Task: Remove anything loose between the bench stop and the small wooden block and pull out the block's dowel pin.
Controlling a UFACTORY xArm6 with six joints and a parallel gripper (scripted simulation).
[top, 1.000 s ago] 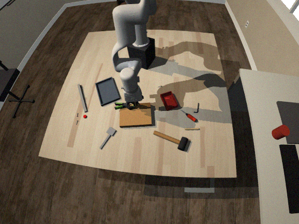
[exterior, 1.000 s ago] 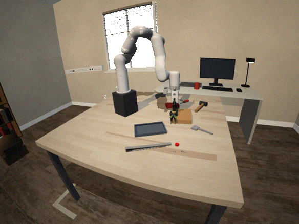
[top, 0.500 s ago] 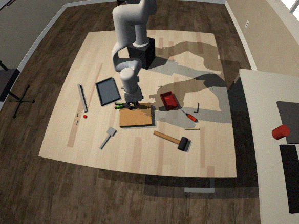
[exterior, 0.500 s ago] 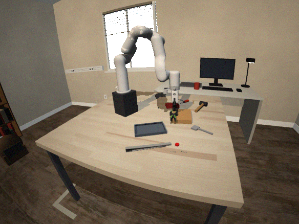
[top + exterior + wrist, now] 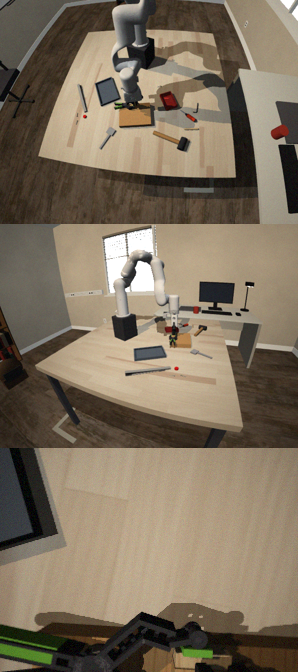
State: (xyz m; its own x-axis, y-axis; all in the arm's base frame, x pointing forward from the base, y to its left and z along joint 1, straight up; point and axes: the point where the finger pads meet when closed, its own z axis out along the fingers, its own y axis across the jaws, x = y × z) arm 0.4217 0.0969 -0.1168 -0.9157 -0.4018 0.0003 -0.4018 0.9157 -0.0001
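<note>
Right now my hand is 20 mm above the dowel pin. From my hand the other things lie so: tan bench board 50 mm ahead, 10 mm to the left, 50 mm below; then small wooden block 40 mm below; then red bin 100 mm behind, 190 mm to the left, 70 mm below.
</note>
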